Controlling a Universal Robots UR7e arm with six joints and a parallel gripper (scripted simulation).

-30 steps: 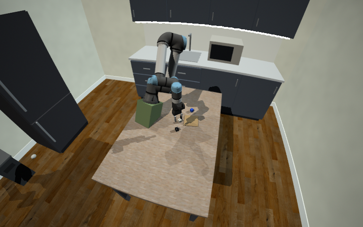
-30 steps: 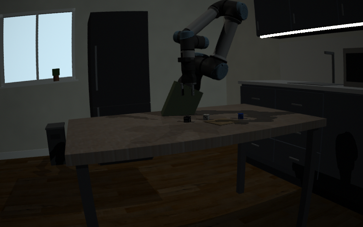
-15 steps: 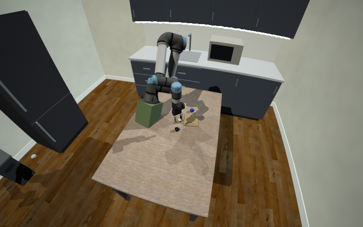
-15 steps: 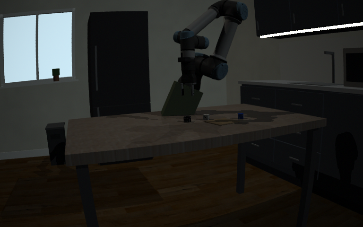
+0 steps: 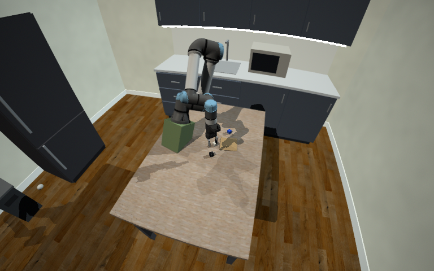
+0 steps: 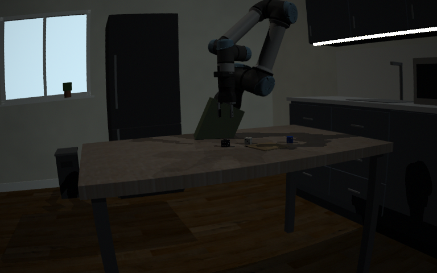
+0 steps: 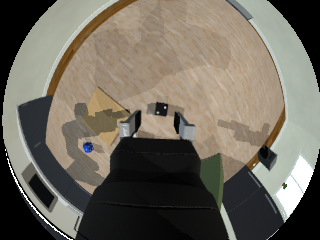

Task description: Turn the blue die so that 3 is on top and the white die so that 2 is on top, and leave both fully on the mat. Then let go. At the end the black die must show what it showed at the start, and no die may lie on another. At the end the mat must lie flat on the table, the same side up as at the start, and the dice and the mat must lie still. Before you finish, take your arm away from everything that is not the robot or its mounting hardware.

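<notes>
Now: hand 13 cm above the black die and 1 cm past it. From my hand the other things lie so: white die (13 cm below, 11 cm to the left, 3 cm behind); blue die (30 cm to the left, 13 cm below, 3 cm ahead); tan mat (17 cm to the left, 15 cm below, 7 cm ahead).
</notes>
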